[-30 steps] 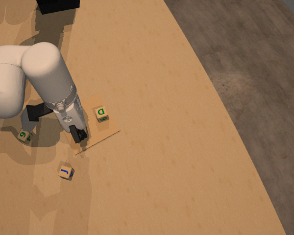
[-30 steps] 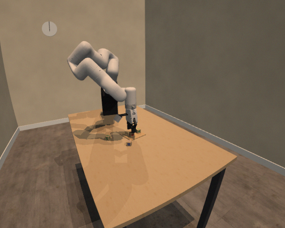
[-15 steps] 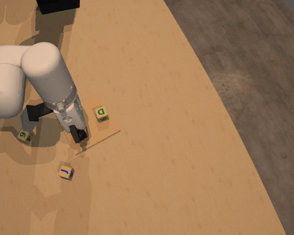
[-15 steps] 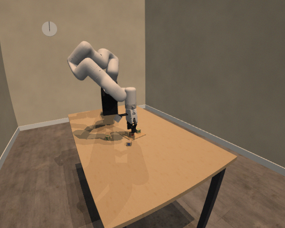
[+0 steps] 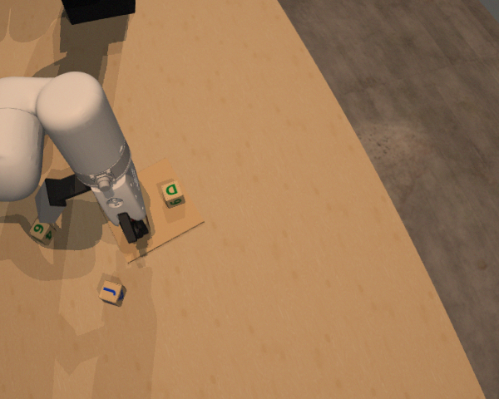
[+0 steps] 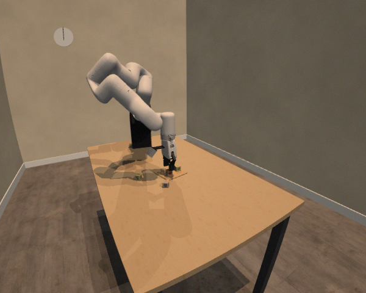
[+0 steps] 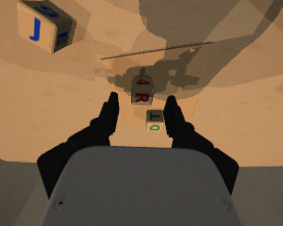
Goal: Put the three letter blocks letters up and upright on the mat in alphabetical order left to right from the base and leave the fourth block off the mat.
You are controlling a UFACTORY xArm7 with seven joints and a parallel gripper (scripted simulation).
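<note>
My gripper is now 60 mm above the tan mat, 30 mm past it and 10 mm to the right of it. Round my hand: green D block: 60 mm to the left, 40 mm below, 40 mm behind.
</note>
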